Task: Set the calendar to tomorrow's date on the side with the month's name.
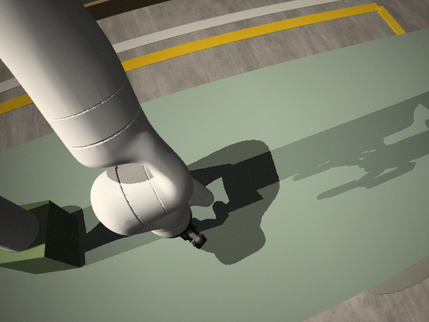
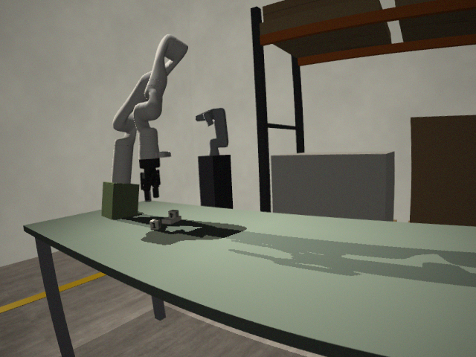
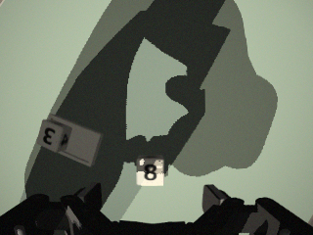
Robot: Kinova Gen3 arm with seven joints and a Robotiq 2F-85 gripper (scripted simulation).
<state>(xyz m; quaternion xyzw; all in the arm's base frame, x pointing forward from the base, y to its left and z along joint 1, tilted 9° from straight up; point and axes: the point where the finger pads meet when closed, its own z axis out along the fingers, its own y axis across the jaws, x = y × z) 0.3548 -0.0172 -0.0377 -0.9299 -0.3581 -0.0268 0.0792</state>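
Right now my hand is 10 cm above the white cube. From my hand the other things lie so: white tray (5 cm behind, 10 cm to the left, 11 cm below).
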